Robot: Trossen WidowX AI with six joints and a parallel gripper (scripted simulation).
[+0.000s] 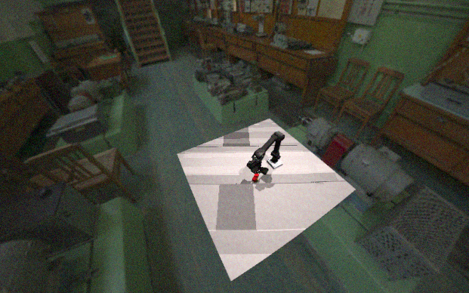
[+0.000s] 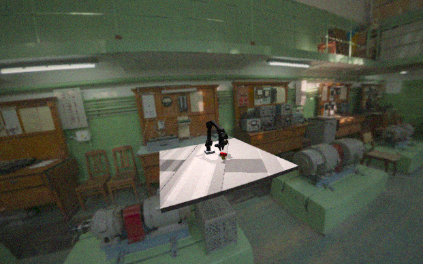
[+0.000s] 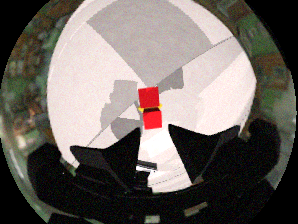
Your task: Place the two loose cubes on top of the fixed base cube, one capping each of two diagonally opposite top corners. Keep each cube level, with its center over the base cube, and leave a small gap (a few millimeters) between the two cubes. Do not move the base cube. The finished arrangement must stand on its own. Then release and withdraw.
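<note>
Right now my gripper tip is 40 mm short of the red cube, 40 mm above it and 20 mm to the right of it. Also, from my gripper tip: yellow cube (80 mm below, 20 mm ahead, 10 mm to the left).
</note>
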